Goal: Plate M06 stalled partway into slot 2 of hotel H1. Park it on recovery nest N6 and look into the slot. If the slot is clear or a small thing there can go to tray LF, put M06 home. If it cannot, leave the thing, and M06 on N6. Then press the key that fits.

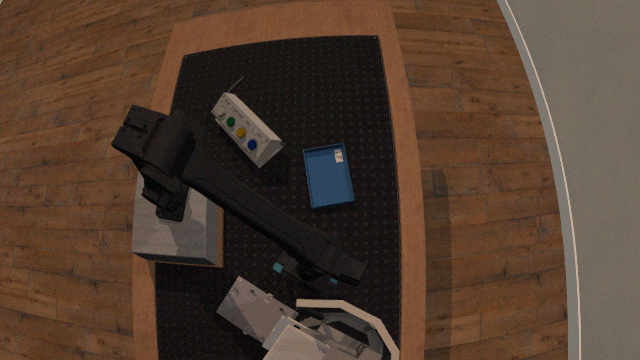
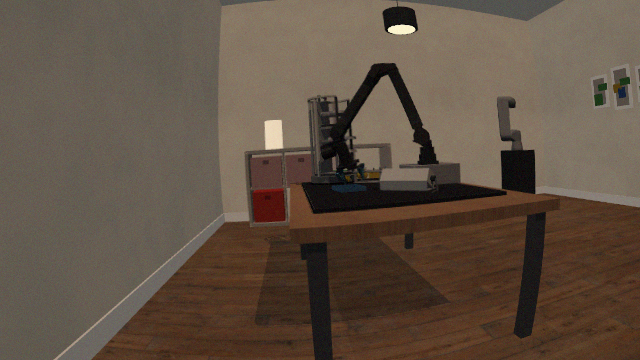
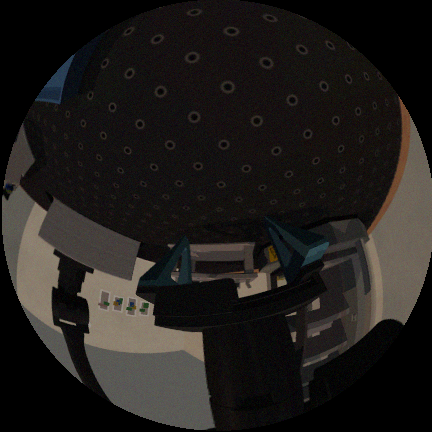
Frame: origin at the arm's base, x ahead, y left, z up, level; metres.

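Seen in the pictures: gripper, fingertip midpoint: [image 1: 299, 282] [image 2: 354, 182] [image 3: 224, 229]; arm's base, link origin: [image 1: 173, 198] [image 2: 428, 164] [image 3: 74, 258].
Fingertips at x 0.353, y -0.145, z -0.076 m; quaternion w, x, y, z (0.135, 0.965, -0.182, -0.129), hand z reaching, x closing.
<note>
Pixels of each thing's middle, then the offset from my fingertips to it.
- low grey platform, body centre: [image 3: 213, 269] [image 1: 256, 313] [image 2: 371, 174] dz +0.027, dx -0.091, dy -0.104 m
- Blue tray LF, body centre: [image 1: 328, 175] [image 2: 348, 188] dz -0.003, dx +0.031, dy +0.281 m
- key box, body centre: [image 1: 244, 125] [image 2: 407, 178] dz +0.031, dx -0.209, dy +0.387 m
My gripper [image 1: 305, 274] [image 2: 351, 175] [image 3: 224, 229] is open, its teal fingers wide apart with nothing between them. It is low over the black mat, beside hotel H1 [image 1: 345, 304] [image 2: 325, 179] [image 3: 345, 231], a tall rack of stacked slots. A low grey platform [image 1: 250, 305] [image 3: 220, 250] stands beside the hotel; I cannot read a label for N6 on it. Plate M06 cannot be made out, and the inside of slot 2 is hidden. Blue tray LF [image 1: 328, 177] [image 2: 348, 188] [image 3: 55, 82] looks empty. The key box [image 1: 255, 124] [image 2: 405, 179] has green [image 1: 230, 121], yellow [image 1: 241, 132] and blue [image 1: 252, 144] keys.
The arm's grey base block [image 1: 175, 242] [image 2: 450, 173] [image 3: 90, 240] stands at the mat's edge. A pale, white-topped object [image 1: 300, 345] stands between the grey platform and the hotel's curved frame. The arm's long link passes over the mat between the base and the hotel.
</note>
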